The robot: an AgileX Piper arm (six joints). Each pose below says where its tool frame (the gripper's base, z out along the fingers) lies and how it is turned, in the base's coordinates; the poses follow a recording.
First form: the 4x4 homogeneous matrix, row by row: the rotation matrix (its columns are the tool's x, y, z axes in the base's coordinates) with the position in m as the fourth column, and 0 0 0 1 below. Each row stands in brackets.
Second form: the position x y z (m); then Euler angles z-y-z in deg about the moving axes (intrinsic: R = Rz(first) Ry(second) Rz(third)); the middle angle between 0 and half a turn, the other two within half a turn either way. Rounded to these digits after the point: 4 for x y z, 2 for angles.
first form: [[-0.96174 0.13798 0.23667 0.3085], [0.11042 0.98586 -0.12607 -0.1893], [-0.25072 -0.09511 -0.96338 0.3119], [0 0 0 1]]
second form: 0.3085 -0.1893 0.3119 -28.04 164.45 -20.77
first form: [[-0.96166 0.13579 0.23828 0.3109], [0.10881 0.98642 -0.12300 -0.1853], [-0.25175 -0.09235 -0.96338 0.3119], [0 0 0 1]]
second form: 0.3109 -0.1853 0.3119 -27.30 164.45 -20.15
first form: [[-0.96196 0.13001 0.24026 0.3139], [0.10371 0.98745 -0.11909 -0.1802], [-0.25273 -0.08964 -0.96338 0.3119], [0 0 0 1]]
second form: 0.3139 -0.1802 0.3119 -26.37 164.45 -19.53
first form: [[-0.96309 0.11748 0.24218 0.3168], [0.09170 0.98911 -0.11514 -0.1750], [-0.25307 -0.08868 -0.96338 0.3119], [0 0 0 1]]
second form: 0.3168 -0.1750 0.3119 -25.43 164.45 -19.31
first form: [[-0.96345 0.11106 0.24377 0.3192], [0.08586 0.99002 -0.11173 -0.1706], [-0.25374 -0.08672 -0.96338 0.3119], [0 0 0 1]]
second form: 0.3192 -0.1706 0.3119 -24.62 164.45 -18.87
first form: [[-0.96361 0.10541 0.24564 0.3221], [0.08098 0.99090 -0.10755 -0.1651], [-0.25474 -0.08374 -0.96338 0.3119], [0 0 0 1]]
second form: 0.3221 -0.1651 0.3119 -23.64 164.45 -18.20
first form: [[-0.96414 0.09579 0.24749 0.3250], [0.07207 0.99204 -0.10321 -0.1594], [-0.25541 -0.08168 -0.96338 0.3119], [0 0 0 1]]
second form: 0.3250 -0.1594 0.3119 -22.64 164.45 -17.73
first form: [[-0.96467 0.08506 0.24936 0.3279], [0.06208 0.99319 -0.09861 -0.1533], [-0.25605 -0.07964 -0.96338 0.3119], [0 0 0 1]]
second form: 0.3279 -0.1533 0.3119 -21.58 164.45 -17.28
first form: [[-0.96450 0.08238 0.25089 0.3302], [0.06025 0.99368 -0.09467 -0.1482], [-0.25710 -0.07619 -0.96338 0.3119], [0 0 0 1]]
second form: 0.3302 -0.1482 0.3119 -20.67 164.45 -16.51
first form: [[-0.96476 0.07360 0.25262 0.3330], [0.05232 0.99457 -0.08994 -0.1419], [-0.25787 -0.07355 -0.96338 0.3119], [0 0 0 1]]
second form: 0.3330 -0.1419 0.3119 -19.60 164.45 -15.92
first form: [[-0.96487 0.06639 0.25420 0.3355], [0.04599 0.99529 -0.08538 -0.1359], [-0.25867 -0.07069 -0.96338 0.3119], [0 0 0 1]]
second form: 0.3355 -0.1359 0.3119 -18.57 164.45 -15.28
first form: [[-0.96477 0.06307 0.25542 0.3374], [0.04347 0.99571 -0.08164 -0.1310], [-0.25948 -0.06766 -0.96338 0.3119], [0 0 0 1]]
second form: 0.3374 -0.1310 0.3119 -17.73 164.45 -14.61
